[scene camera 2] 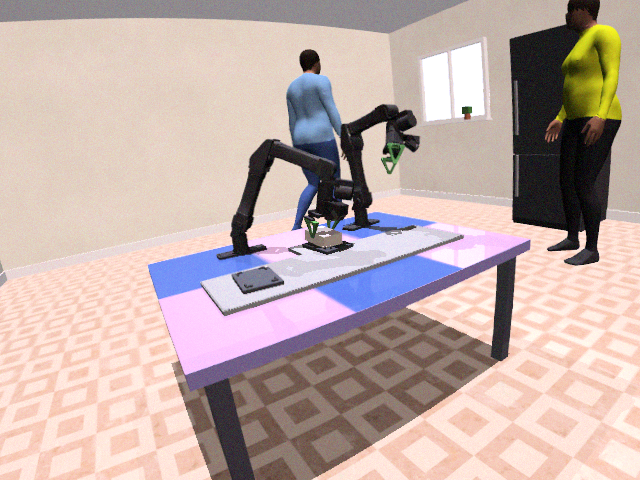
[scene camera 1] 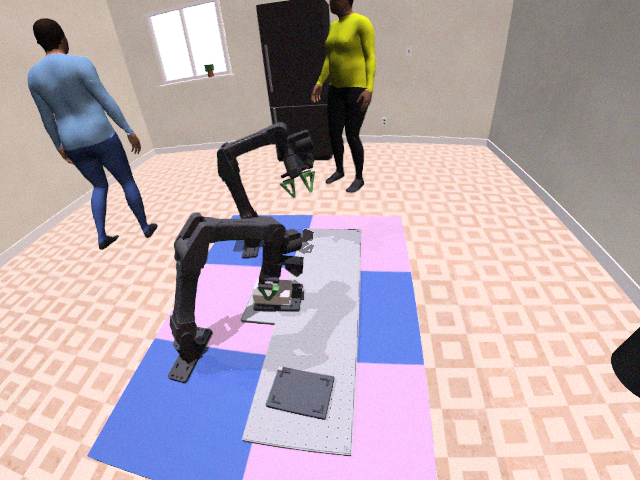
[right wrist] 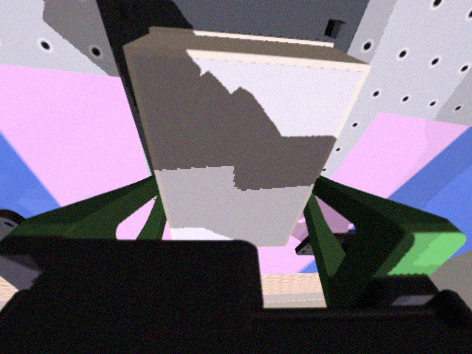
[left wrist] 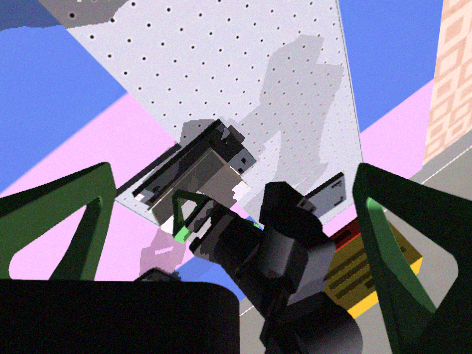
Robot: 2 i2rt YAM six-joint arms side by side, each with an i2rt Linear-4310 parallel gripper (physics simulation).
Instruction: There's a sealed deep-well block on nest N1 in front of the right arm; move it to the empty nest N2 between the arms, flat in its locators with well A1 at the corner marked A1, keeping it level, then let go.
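Note:
The pale, sealed deep-well block looks about level at the dark nest N2 between the arms. Whether it sits flat in the locators or a little above them cannot be told. My right gripper is shut on the block, one green finger along each side. The A1 mark and well A1 cannot be made out. Nest N1 is empty, its corner locators showing. My left gripper is open and empty, high above the table.
Both nests stand on a light perforated board. The right arm reaches over N2, and the left arm stands beyond it in scene camera 1. A yellow object shows past the right arm. Two people stand beyond the table.

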